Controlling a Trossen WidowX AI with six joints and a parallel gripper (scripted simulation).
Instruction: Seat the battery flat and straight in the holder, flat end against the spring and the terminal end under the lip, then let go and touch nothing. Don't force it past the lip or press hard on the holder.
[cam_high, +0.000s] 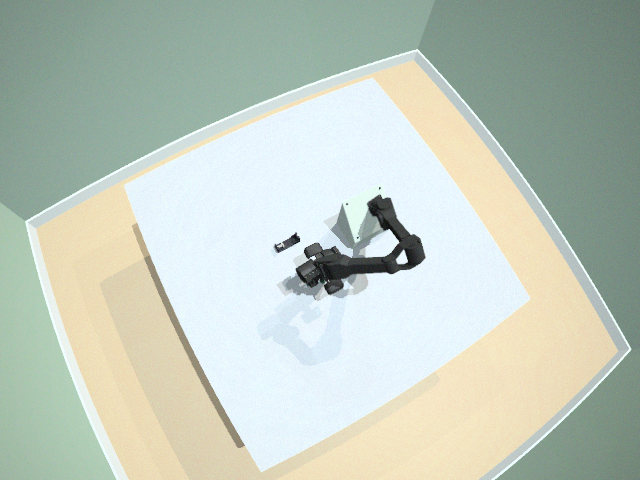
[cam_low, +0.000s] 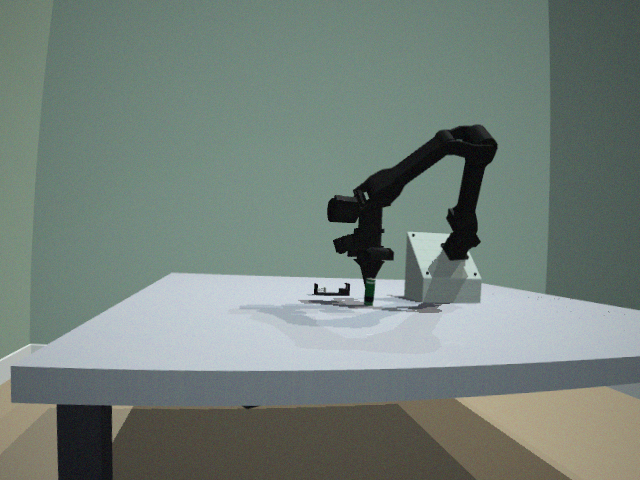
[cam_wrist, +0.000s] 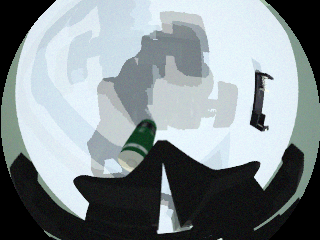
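My gripper tip is 20 mm to the right of the battery and 10 mm above it.
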